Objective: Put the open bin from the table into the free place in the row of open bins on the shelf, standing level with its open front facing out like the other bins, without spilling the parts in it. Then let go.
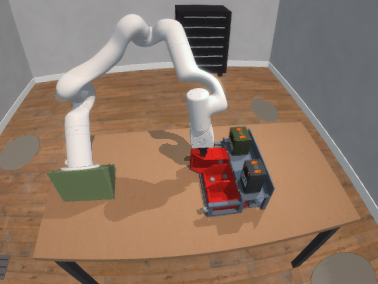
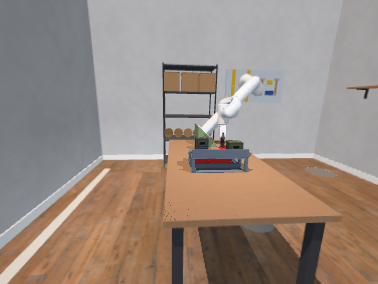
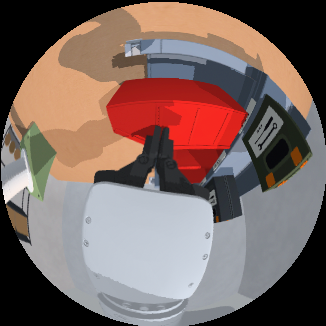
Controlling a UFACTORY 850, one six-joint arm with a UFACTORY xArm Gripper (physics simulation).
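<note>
A red open bin (image 1: 211, 166) (image 3: 182, 115) sits at the far end of the low grey-blue shelf (image 1: 256, 149) (image 2: 219, 154) (image 3: 182, 70), beside a second red bin (image 1: 221, 189) (image 3: 185, 164). A small grey part (image 1: 220, 161) lies in it. My gripper (image 1: 202, 153) (image 2: 222, 141) (image 3: 159, 134) is shut, with its fingers together and nothing between them. Its tips stand at the outer wall of the first red bin. I cannot tell how far the bin reaches in under the shelf's top board.
A green toolbox (image 1: 239, 141) (image 2: 234, 145) (image 3: 275, 145) and a dark toolbox (image 1: 254, 176) (image 2: 201, 143) (image 3: 225, 197) stand on the shelf's top. The arm's green base (image 1: 83, 183) is at the table's left. A tall rack (image 2: 163, 112) stands behind the table (image 1: 145, 225) (image 2: 230, 197).
</note>
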